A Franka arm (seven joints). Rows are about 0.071 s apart.
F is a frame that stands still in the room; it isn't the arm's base.
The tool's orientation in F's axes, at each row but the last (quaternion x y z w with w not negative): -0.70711 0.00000 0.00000 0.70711; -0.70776 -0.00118 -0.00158 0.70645; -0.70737 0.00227 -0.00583 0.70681; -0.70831 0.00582 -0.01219 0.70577; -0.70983 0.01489 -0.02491 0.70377; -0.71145 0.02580 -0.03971 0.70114; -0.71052 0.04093 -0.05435 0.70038
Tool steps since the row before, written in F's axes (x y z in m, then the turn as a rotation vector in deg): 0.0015 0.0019 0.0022 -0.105 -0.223 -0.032; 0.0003 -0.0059 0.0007 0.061 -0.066 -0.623; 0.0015 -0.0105 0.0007 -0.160 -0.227 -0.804; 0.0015 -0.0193 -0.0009 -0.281 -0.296 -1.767; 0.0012 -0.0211 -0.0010 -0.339 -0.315 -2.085; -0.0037 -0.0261 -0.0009 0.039 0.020 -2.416; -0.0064 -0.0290 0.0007 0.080 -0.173 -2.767
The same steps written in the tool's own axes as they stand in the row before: 0.0015 -0.0022 0.0019 -0.105 0.032 -0.223; 0.0003 -0.0007 -0.0059 0.059 0.623 -0.065; 0.0016 -0.0007 -0.0105 -0.161 0.803 -0.228; 0.0020 0.0010 -0.0193 -0.289 1.765 -0.297; 0.0024 0.0012 -0.0210 -0.351 2.083 -0.317; -0.0013 0.0012 -0.0263 -0.012 2.416 0.057; -0.0024 -0.0004 -0.0296 0.047 2.770 -0.125
